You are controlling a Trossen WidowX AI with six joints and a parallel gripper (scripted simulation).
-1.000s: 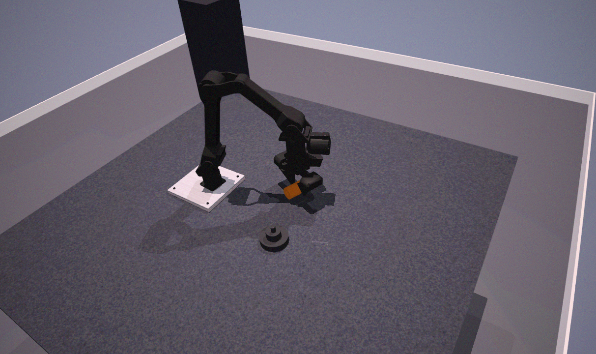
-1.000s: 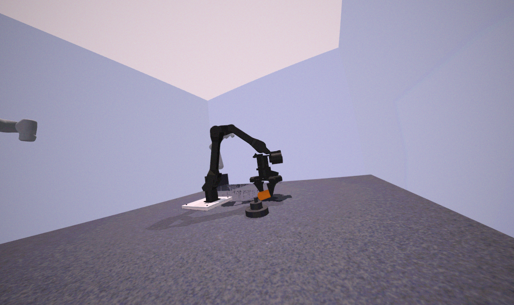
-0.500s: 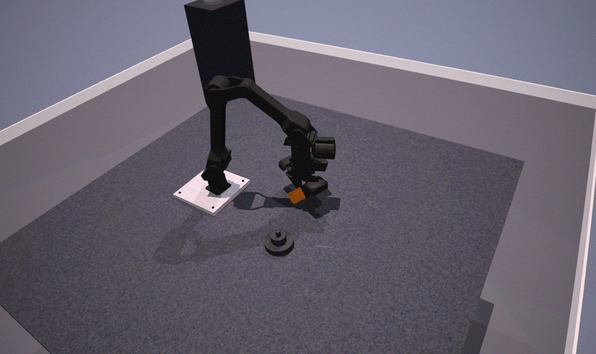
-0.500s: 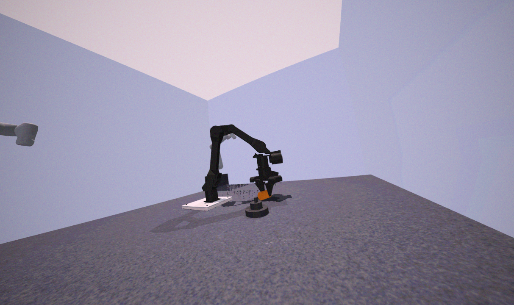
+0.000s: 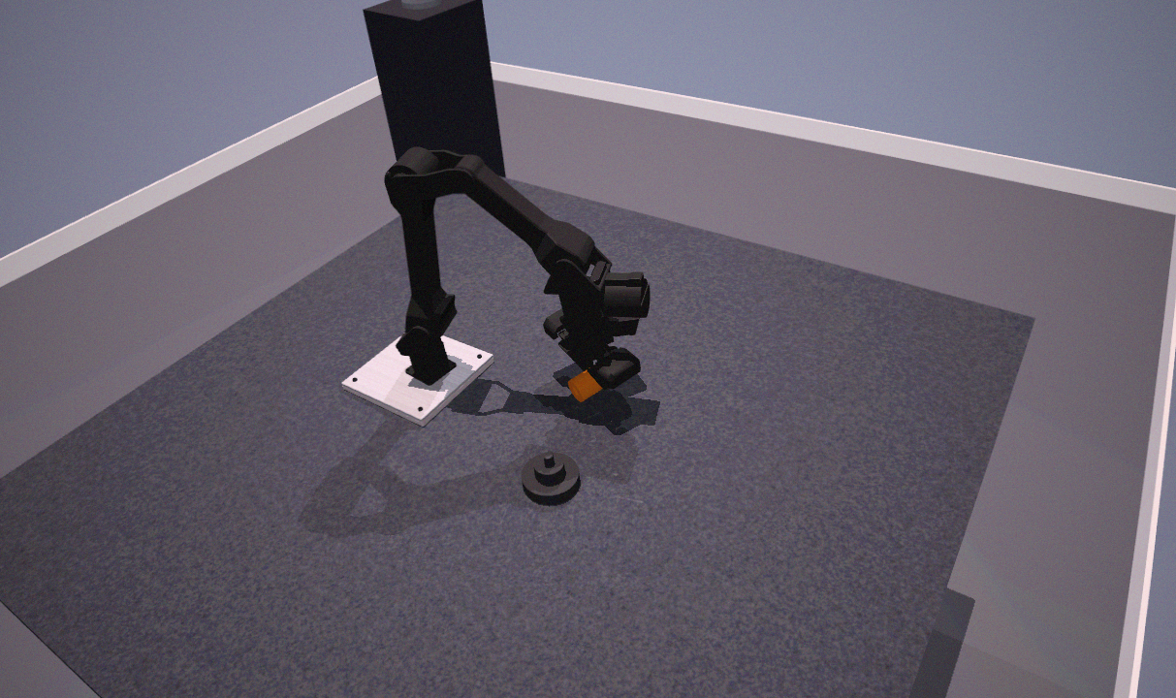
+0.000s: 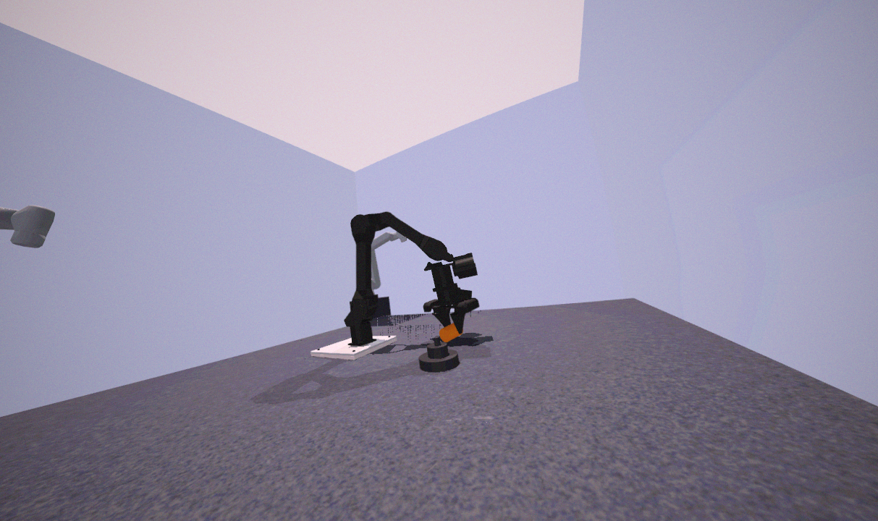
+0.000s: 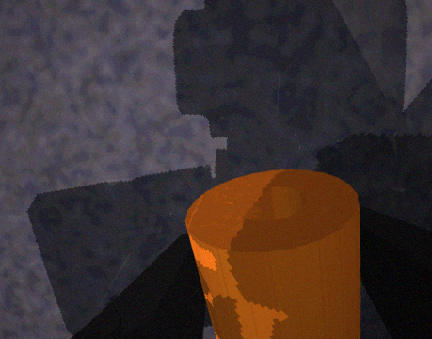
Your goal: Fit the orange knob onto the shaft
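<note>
Now: the orange knob 2 cm to the right of my gripper tip and 1 cm above it. Also, from my gripper tip: dark round pedestal (20 cm to the right, 7 cm ahead, 1 cm above).
</note>
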